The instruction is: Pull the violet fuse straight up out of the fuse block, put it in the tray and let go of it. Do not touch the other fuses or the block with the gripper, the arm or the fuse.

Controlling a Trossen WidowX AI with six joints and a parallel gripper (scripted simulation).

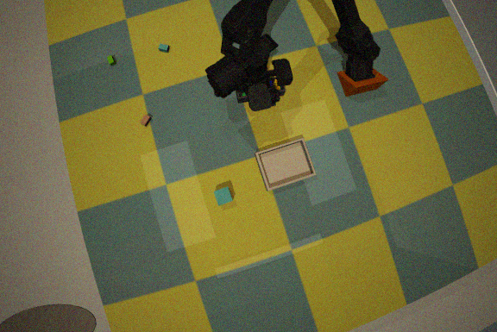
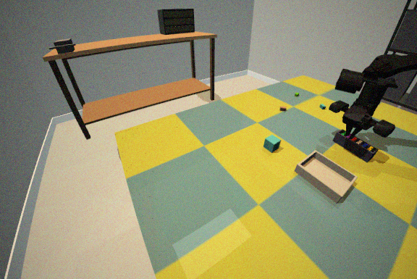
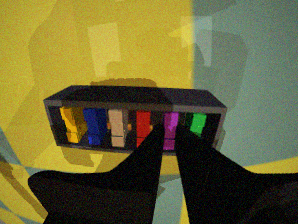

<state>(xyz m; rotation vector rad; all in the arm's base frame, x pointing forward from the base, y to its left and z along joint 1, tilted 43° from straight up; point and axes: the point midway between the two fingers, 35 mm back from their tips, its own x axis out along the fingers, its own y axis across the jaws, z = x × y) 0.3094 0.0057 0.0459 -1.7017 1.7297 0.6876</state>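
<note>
The tray is 4 cm behind my gripper tip, 21 cm to the left of it and 3 cm below it. Round my gripper tip: teal cube: 14 cm ahead, 25 cm to the left, 2 cm below; violet fuse: 1 cm below; tan object: 29 cm ahead, 3 cm below.
</note>
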